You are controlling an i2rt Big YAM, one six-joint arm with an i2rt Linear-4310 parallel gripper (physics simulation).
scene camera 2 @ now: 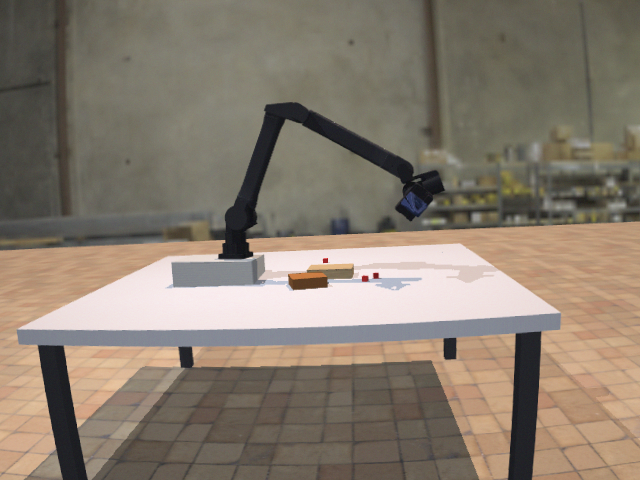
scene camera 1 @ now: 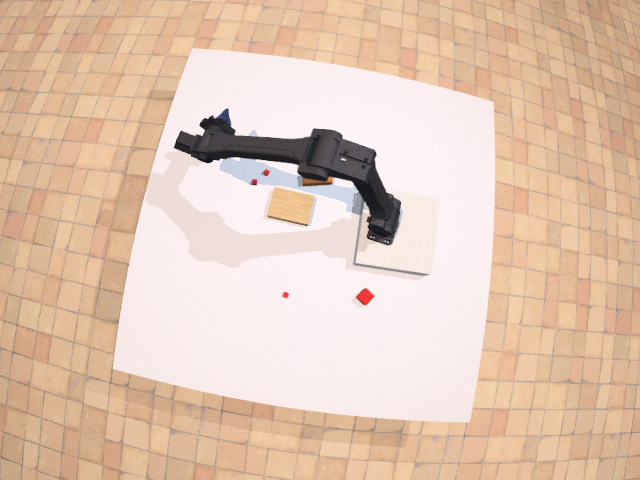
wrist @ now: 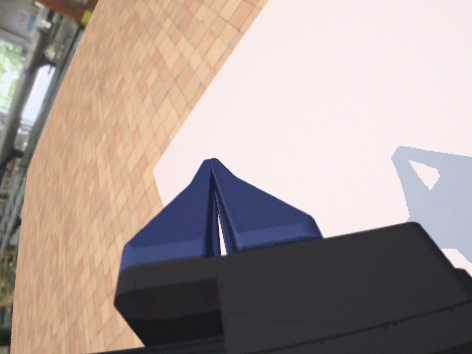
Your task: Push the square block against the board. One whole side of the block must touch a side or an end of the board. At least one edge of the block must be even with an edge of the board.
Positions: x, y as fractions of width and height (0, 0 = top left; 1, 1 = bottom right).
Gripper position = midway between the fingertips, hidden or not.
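Note:
There's a light wooden board (scene camera 1: 0.45, 0.43) resting on the table, though the board is out of frame in the wrist view. My gripper (scene camera 2: 0.65, 0.44) is shut and it's holding nothing, and you can see my gripper (wrist: 0.45, 0.48) from the wrist as well.

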